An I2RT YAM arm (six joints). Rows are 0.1 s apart.
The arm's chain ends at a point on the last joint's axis. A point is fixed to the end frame.
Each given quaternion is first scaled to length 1.
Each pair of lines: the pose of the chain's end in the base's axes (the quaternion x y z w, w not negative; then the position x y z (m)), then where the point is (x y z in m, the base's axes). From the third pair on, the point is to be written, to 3 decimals.
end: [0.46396 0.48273 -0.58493 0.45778 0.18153 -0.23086 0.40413]
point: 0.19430 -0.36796 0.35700
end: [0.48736 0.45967 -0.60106 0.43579 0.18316 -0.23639 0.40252]
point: 0.18489 -0.37414 0.35558
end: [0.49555 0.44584 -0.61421 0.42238 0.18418 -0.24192 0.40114]
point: 0.179 -0.380 0.355
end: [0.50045 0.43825 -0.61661 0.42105 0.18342 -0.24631 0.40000]
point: 0.177 -0.385 0.355
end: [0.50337 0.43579 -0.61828 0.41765 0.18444 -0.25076 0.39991]
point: 0.176 -0.389 0.355
